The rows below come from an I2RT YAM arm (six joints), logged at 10 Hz.
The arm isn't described. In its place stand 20 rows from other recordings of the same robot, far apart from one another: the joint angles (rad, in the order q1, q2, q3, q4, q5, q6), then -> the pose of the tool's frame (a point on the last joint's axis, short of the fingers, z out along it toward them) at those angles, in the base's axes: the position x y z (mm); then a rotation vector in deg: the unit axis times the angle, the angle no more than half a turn.
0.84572 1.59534 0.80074 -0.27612 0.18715 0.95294 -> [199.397 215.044 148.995 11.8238 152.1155 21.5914]
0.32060 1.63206 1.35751 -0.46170 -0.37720 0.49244 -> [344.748 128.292 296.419 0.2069 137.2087 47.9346]
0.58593 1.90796 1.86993 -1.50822 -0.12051 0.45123 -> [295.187 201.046 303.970 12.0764 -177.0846 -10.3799]
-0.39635 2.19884 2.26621 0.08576 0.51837 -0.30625 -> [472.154 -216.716 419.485 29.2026 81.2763 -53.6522]
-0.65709 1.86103 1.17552 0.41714 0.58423 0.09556 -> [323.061 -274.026 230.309 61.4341 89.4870 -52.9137]
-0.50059 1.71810 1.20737 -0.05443 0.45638 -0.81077 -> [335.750 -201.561 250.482 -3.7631 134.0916 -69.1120]
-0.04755 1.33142 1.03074 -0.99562 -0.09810 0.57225 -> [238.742 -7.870 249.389 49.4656 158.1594 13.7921]
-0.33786 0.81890 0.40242 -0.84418 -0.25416 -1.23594 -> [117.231 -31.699 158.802 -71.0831 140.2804 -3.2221]
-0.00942 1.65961 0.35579 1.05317 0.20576 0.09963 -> [271.292 -9.829 128.972 13.9656 103.2103 -7.0741]
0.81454 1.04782 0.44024 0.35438 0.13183 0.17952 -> [160.786 163.623 224.233 -28.0731 102.8542 33.1272]
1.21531 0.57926 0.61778 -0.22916 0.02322 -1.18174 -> [52.695 139.563 306.641 -93.6512 37.6071 0.2266]
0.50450 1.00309 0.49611 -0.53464 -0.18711 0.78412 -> [151.202 91.053 175.513 18.0214 156.8511 37.5257]
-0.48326 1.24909 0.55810 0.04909 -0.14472 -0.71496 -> [224.688 -112.110 188.660 -19.5536 127.5221 -28.7065]
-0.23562 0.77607 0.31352 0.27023 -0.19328 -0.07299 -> [181.044 -36.432 221.975 0.1612 100.8292 -3.1019]
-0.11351 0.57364 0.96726 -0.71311 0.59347 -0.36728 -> [96.885 -31.083 373.638 9.9991 110.1488 -50.6491]
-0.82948 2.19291 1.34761 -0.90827 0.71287 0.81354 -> [227.914 -283.428 85.300 -112.8268 -112.3756 59.1394]
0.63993 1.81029 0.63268 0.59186 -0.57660 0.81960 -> [243.848 205.725 109.243 -9.4558 138.8679 79.5627]
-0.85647 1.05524 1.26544 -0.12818 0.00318 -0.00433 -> [148.074 -170.946 461.965 36.3269 79.6718 -39.7872]
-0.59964 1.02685 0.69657 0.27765 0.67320 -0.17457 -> [182.534 -151.669 311.344 50.5590 85.6889 -64.4144]
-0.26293 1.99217 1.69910 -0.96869 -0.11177 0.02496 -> [399.967 -103.543 236.876 21.7837 160.1013 5.9875]
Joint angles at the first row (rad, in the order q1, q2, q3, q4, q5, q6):
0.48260, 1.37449, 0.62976, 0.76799, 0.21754, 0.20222
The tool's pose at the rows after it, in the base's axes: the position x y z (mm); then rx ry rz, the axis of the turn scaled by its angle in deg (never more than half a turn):
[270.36 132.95 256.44 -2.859 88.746 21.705]
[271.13 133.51 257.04 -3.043 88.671 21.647]
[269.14 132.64 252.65 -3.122 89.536 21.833]
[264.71 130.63 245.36 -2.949 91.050 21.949]
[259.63 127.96 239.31 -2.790 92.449 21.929]
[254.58 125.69 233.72 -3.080 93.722 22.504]
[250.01 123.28 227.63 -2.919 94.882 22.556]
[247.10 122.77 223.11 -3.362 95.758 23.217]
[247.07 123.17 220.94 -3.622 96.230 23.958]
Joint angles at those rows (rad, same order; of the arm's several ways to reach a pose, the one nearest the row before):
0.48174, 1.38267, 0.64625, 0.77041, 0.21070, 0.19940
0.48208, 1.38559, 0.65066, 0.77005, 0.20967, 0.19637
0.48216, 1.38243, 0.63577, 0.76670, 0.20597, 0.20234
0.48307, 1.37209, 0.60769, 0.75806, 0.20581, 0.21380
0.48307, 1.35573, 0.57987, 0.74500, 0.20594, 0.22301
0.48281, 1.33968, 0.55322, 0.73393, 0.19425, 0.23275
0.48265, 1.32766, 0.52650, 0.72849, 0.19335, 0.24128
0.48440, 1.32345, 0.50974, 0.72655, 0.18144, 0.24786
0.48419, 1.32840, 0.50663, 0.72747, 0.16925, 0.25488

